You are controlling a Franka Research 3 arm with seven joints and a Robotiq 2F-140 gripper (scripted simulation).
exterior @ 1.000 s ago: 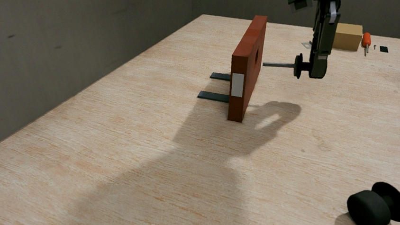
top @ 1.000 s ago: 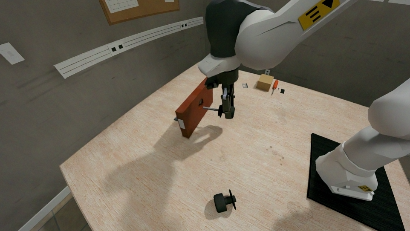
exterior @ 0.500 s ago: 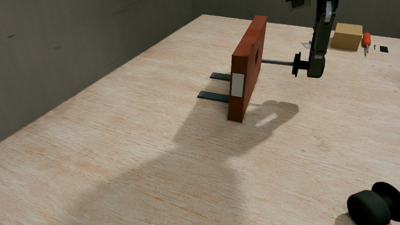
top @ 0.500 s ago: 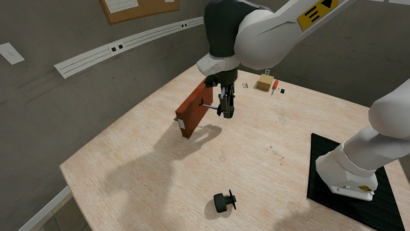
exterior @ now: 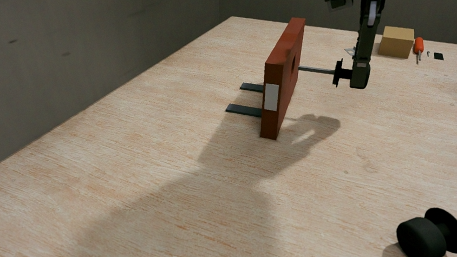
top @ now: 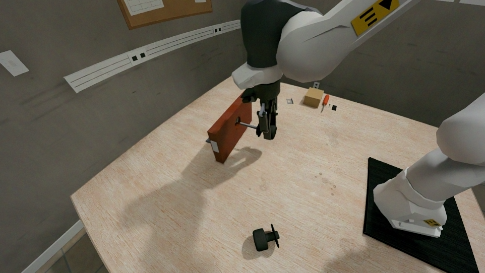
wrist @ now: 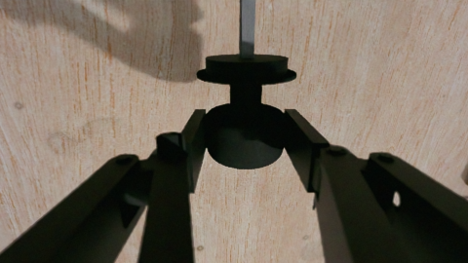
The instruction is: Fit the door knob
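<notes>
The red-brown wooden door slab lies 160 mm ahead of my hand, 40 mm below it and 10 mm to the left of it. Round my hand: black door knob 40 mm ahead, 30 mm below; grey latch plate 160 mm to the left, 150 mm ahead, 30 mm below; tan box 480 mm to the right, 110 mm behind, 100 mm below.
</notes>
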